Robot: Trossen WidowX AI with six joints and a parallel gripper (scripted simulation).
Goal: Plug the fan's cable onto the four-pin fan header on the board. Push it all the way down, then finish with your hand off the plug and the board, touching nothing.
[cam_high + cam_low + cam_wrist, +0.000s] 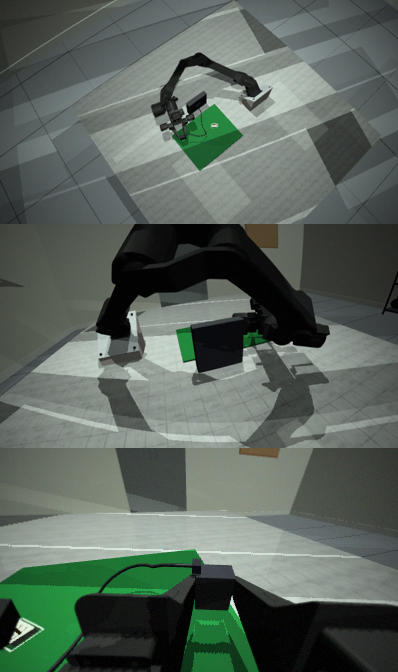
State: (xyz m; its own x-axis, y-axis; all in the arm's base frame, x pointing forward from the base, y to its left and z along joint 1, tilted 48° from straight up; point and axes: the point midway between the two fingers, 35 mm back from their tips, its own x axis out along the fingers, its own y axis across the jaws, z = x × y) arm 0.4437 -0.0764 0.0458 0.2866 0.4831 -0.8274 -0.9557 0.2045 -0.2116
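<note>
My gripper tip is now 12 cm past the green board, 8 cm above it and 6 cm to the right of it. From my gripper tip the other things lie so: black fan: 18 cm behind, 10 cm to the right; white four-pin fan header: 19 cm behind, 6 cm below, 4 cm to the left; black plug: 1 cm below.
</note>
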